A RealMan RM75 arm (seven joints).
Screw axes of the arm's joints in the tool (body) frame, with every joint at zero. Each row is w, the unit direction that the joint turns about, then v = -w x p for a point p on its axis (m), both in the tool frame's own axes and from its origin. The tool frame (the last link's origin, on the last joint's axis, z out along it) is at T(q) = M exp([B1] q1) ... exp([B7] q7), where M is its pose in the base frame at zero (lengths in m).
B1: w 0 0 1 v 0.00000 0.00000 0.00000
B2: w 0 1 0 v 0.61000 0.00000 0.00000
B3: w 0 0 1 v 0.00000 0.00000 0.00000
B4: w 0 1 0 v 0.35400 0.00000 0.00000
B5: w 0 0 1 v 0.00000 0.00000 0.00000
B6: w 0 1 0 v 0.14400 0.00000 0.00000
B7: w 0 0 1 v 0.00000 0.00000 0.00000
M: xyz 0.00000 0.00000 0.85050 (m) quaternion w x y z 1 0 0 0
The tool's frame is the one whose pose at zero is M.
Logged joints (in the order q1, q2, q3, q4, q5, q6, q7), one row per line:
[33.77 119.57 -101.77 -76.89 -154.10 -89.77 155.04]
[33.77 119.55 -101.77 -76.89 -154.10 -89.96 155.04]
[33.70 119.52 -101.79 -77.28 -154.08 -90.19 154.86]
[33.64 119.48 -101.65 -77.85 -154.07 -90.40 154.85]
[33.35 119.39 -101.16 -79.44 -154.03 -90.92 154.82]
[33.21 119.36 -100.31 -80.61 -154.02 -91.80 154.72]
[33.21 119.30 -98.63 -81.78 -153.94 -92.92 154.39]
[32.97 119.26 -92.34 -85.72 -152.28 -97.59 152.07]
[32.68 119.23 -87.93 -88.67 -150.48 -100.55 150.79]
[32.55 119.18 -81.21 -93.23 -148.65 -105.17 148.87]
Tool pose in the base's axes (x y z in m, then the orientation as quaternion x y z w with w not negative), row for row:
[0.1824 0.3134 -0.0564 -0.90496 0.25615 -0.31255 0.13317]
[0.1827 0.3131 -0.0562 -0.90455 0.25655 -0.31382 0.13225]
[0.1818 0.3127 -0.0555 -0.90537 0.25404 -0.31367 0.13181]
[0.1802 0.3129 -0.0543 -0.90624 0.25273 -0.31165 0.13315]
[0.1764 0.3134 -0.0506 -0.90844 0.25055 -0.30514 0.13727]
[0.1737 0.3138 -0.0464 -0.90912 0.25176 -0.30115 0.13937]
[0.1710 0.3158 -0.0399 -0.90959 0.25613 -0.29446 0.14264]
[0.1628 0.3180 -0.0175 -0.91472 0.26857 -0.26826 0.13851]
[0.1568 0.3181 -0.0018 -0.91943 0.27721 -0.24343 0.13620]
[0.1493 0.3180 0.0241 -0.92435 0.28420 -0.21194 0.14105]
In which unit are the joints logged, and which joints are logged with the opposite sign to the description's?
The joints are logged in degrees. Opposite sign: none.
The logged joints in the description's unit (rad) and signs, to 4 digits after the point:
[0.5894 2.0869 -1.7762 -1.3420 -2.6896 -1.5668 2.7060]
[0.5894 2.0865 -1.7762 -1.3420 -2.6896 -1.5701 2.7060]
[0.5882 2.0860 -1.7766 -1.3488 -2.6892 -1.5741 2.7028]
[0.5871 2.0853 -1.7741 -1.3587 -2.6890 -1.5778 2.7026]
[0.5821 2.0837 -1.7656 -1.3865 -2.6883 -1.5869 2.7021]
[0.5796 2.0832 -1.7507 -1.4069 -2.6882 -1.6022 2.7004]
[0.5796 2.0822 -1.7214 -1.4273 -2.6868 -1.6218 2.6946]
[0.5754 2.0815 -1.6116 -1.4961 -2.6578 -1.7033 2.6541]
[0.5704 2.0810 -1.5347 -1.5476 -2.6264 -1.7549 2.6318]
[0.5681 2.0801 -1.4174 -1.6272 -2.5944 -1.8356 2.5983]

